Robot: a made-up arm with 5 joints.
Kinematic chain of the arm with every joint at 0, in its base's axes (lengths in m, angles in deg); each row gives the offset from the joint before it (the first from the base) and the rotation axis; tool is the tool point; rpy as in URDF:
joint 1: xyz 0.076 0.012 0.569 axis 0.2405 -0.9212 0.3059
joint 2: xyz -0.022 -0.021 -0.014 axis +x
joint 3: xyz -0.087 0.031 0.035 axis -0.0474 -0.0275 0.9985
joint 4: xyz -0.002 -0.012 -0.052 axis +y
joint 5: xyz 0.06 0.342 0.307 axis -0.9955 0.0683 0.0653
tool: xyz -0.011 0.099 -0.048 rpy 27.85 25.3 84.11
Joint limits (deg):
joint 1: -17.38..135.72
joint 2: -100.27..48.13
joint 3: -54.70..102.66
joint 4: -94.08..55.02
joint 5: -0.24..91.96
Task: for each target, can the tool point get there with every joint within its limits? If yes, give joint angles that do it. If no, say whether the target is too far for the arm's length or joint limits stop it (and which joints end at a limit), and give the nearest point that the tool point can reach.
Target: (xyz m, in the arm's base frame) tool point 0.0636 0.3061 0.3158
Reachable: yes | joints 8.30 -54.42 13.84 40.71 69.94
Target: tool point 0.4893 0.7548 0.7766
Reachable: no: too far | nearest point 0.3680 0.4859 0.6765 | short by 0.312 m
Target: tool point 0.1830 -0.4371 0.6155
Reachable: no: joint limits stop it (at a limit: joint 1, joint 2, joint 3, joint 5) | nearest point -0.0833 -0.2060 0.6041 | short by 0.353 m
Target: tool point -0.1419 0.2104 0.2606
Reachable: yes | joints 118.68 -4.82 20.99 -3.71 61.43
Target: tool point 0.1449 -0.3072 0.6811
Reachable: no: joint limits stop it (at a limit: joint 2, joint 3, joint 5) | nearest point -0.0611 -0.1646 0.7051 | short by 0.252 m
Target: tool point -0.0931 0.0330 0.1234
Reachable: yes | joints 85.58 -79.62 90.37 -33.98 58.10
